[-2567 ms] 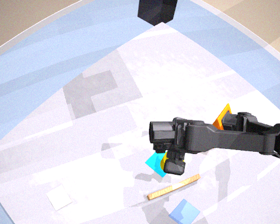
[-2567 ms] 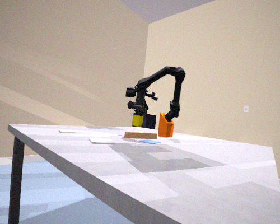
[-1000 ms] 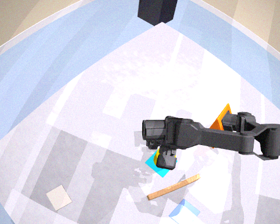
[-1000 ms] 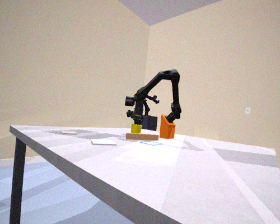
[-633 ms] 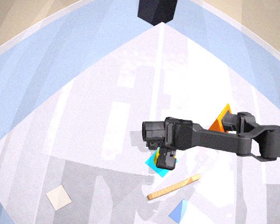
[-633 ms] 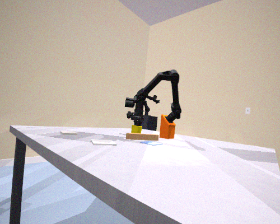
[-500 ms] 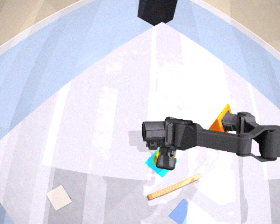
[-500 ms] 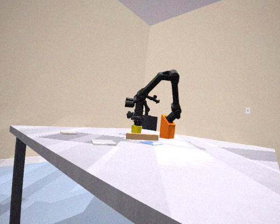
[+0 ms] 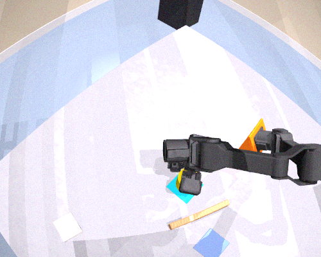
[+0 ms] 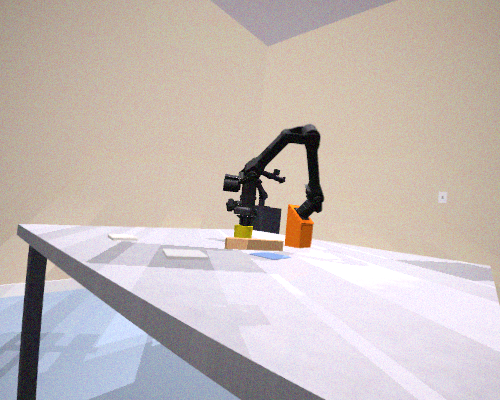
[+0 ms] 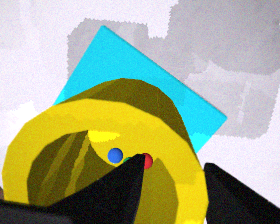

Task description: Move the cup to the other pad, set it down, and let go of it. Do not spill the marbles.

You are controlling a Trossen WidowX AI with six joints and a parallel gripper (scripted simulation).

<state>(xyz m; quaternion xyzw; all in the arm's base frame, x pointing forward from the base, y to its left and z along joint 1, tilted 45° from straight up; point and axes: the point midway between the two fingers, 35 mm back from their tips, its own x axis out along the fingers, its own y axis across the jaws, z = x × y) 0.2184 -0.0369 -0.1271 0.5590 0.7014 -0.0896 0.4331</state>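
Right now the yellow cup is 2 cm ahead of my gripper tip, 1 cm to the left of it and 1 cm below it. Round my gripper tip: green marble 1 cm ahead, 3 cm to the left, 3 cm below; then cyan pad 2 cm ahead, 2 cm to the left, 5 cm below; then blue marble 2 cm ahead, 3 cm to the left, 3 cm below.
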